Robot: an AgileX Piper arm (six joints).
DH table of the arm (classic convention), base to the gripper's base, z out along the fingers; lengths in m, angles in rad. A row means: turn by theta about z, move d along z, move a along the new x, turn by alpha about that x. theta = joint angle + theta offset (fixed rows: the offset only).
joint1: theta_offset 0  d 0.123  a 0  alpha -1.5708
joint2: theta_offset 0.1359  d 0  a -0.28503  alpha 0
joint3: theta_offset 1.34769  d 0  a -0.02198  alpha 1.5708
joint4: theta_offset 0  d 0.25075  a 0  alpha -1.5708
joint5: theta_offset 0  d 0  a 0  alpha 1.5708
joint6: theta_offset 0  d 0.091  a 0  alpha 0
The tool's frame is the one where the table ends.
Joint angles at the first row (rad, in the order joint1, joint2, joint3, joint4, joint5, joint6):
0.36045 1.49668 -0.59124 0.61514 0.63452 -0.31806
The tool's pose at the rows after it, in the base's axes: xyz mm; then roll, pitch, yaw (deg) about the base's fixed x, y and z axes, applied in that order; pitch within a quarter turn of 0, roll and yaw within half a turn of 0:
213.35 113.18 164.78 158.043 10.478 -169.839
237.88 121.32 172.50 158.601 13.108 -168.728
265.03 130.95 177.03 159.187 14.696 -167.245
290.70 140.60 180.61 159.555 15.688 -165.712
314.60 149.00 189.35 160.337 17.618 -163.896
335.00 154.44 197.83 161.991 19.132 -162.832
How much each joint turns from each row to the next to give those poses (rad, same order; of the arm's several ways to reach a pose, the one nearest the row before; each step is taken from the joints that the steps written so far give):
-0.00001 0.02033 -0.06589 -0.01249 0.00208 0.00404
0.00000 0.05554 -0.10081 -0.02476 0.00192 0.00030
0.00000 0.07682 -0.11648 -0.02585 0.01628 0.00000
0.00001 0.07623 -0.11811 -0.02281 0.02933 0.00100
0.00000 0.05774 -0.11979 -0.03281 0.03246 0.00462
0.00001 0.04708 -0.10688 -0.05490 0.02825 0.03371

